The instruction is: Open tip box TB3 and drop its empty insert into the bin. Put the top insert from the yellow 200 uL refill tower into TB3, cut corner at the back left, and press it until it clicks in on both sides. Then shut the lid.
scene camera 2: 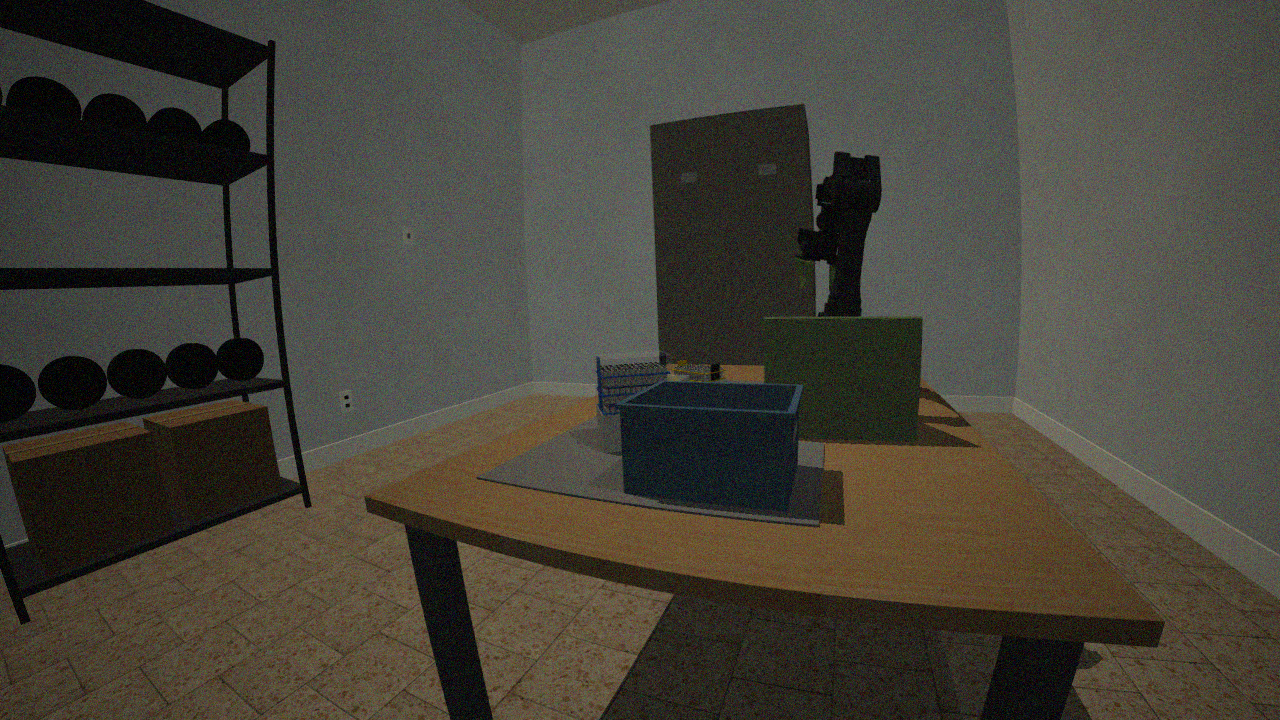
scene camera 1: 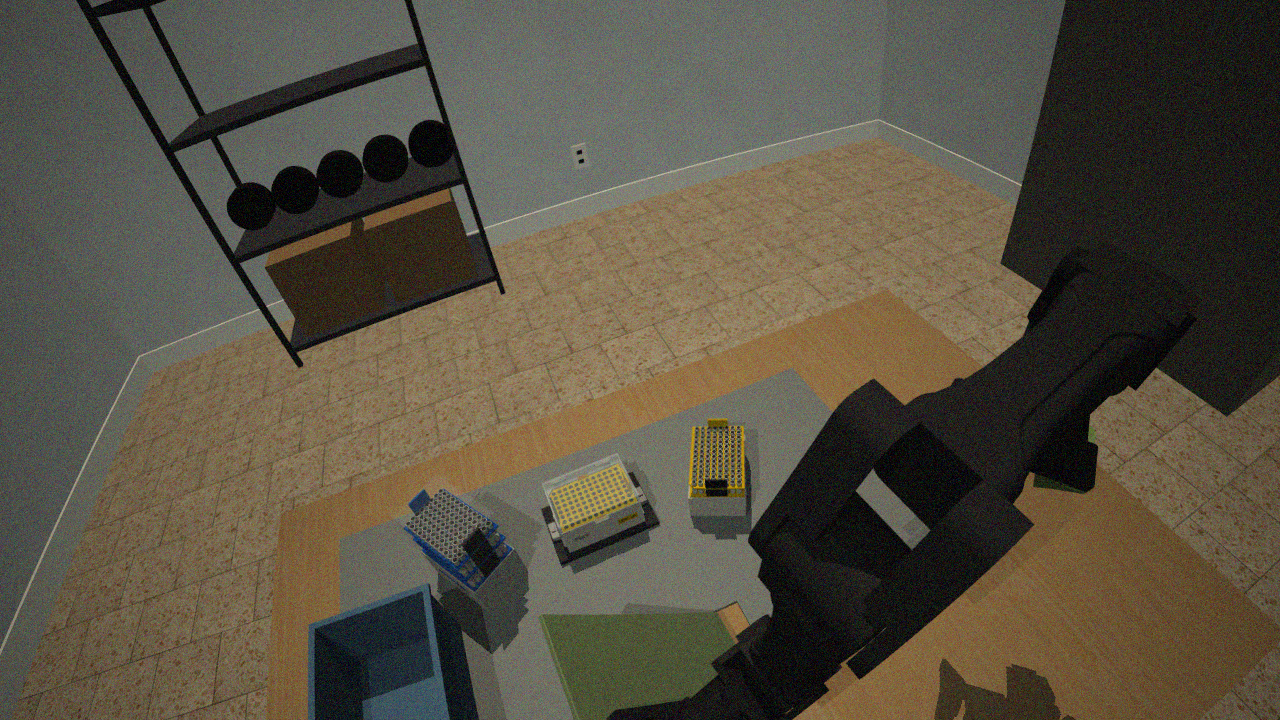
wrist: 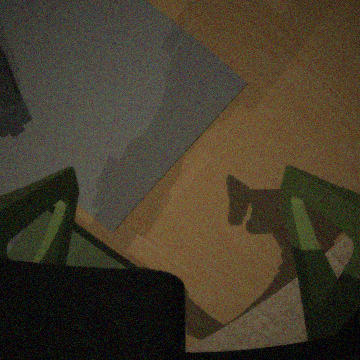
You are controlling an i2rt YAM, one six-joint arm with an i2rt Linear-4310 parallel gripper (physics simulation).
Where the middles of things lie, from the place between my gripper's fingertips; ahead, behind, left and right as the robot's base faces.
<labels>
The blue bin (scene camera 2: 736, 444) lies 13 cm ahead of my hand, 68 cm to the left of it and 20 cm below it.
</labels>
